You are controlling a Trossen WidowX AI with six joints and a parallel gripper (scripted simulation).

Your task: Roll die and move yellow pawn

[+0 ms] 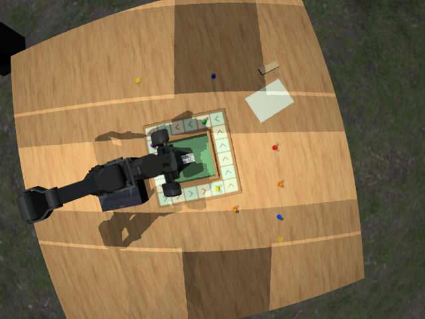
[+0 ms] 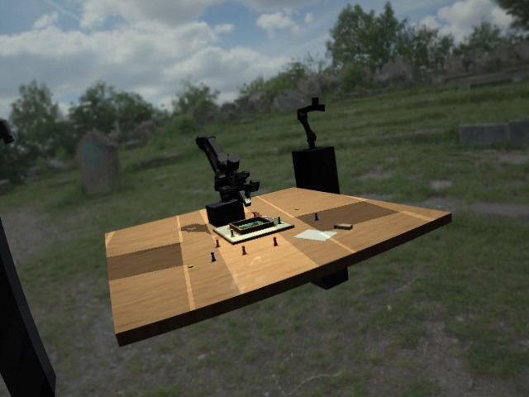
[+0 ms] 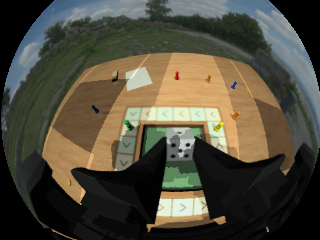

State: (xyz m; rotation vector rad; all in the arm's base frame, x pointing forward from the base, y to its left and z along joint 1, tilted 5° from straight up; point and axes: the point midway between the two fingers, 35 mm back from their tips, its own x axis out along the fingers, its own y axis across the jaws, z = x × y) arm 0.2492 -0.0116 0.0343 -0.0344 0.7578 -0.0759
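Right now the white die is right at my gripper tip. The rest, counted from my gripper tip: green pawn: 7 cm ahead, 10 cm to the left, 10 cm below; then green tray: 12 cm below; then yellow pawn: 5 cm ahead, 12 cm to the right, 10 cm below.
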